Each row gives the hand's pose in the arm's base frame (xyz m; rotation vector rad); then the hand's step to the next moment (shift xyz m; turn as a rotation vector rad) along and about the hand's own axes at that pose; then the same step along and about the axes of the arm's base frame.
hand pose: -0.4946 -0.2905 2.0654 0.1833 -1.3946 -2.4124
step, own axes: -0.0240 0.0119 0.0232 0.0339 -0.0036 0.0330
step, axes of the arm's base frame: 0.0186 0.0221 0.0205 -0.0417 0.0163 0.0157
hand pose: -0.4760 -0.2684 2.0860 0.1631 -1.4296 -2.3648
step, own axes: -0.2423 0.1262 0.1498 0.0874 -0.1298 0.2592
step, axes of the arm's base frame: 0.2131 0.1617 0.1598 -0.1876 0.2369 0.0186
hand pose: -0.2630 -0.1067 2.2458 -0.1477 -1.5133 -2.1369
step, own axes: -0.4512 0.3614 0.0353 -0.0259 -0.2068 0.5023
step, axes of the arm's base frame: 0.5500 0.0979 0.1527 -0.1745 0.5151 0.0014
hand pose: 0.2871 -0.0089 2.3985 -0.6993 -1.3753 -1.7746
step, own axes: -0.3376 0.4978 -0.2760 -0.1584 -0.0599 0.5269
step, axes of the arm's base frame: 0.6103 -0.2451 -0.0737 0.0203 0.5528 -0.0183
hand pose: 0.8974 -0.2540 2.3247 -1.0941 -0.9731 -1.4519
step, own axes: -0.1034 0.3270 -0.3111 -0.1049 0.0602 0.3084
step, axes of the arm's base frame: 0.2879 -0.3187 -0.1732 0.1068 0.3129 -0.0205
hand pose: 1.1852 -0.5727 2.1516 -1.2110 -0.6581 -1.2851
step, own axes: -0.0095 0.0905 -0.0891 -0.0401 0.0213 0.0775
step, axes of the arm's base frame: 0.0616 -0.0923 -0.0625 0.0295 0.0826 -0.0194
